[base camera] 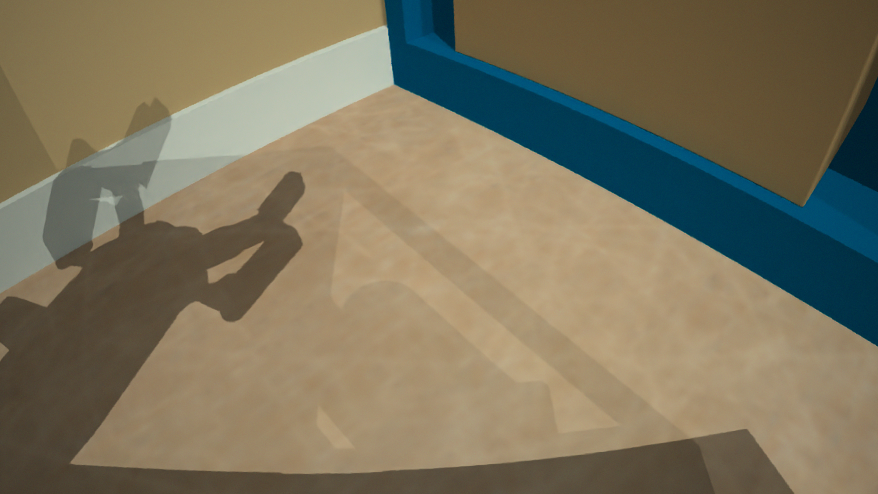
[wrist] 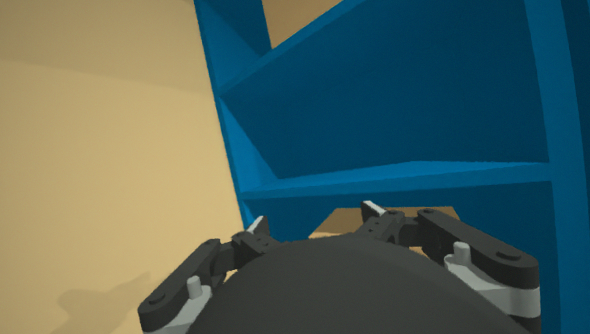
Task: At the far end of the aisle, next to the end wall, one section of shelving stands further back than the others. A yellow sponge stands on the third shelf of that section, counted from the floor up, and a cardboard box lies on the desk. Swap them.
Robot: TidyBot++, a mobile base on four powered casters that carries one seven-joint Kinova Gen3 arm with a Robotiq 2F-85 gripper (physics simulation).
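Places are measured from the arm's base along level axes (x ahead, y left, z up), in centimetres.
Where they show: gripper, between the fingertips: (wrist: pixel 314 219).
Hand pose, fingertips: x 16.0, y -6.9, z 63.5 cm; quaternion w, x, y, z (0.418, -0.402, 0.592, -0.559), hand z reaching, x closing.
After its pixels a point has its place.
My gripper (wrist: pixel 314 219) @(z 63.5, x 15.9, y -6.9 cm) is open and empty, in front of a blue shelving section (base camera: pixel 552 135) @(z -36.3, x 61.0, y -13.1 cm) (wrist: pixel 400 179) @(z 59.0, x 33.7, y -36.1 cm) that meets a tan wall (base camera: pixel 153 49) @(z -22.7, x 64.3, y 29.7 cm) (wrist: pixel 125 150) @(z 82.2, x 62.7, y 31.6 cm) on its left. In the wrist view the fingers point at its lower part, a little below a bare shelf board. The yellow sponge, the desk and the cardboard box on it do not show in either view.
A large tan box (base camera: pixel 644 79) (wrist: pixel 345 220) stands on the section's bottom shelf. Part of another tan box (wrist: pixel 295 15) @(z 111.4, x 49.5, y -25.4 cm) shows on a higher shelf. A white baseboard (base camera: pixel 276 92) @(z -33.3, x 71.3, y 19.2 cm) runs along the wall. The arm's shadow falls on the floor and wall.
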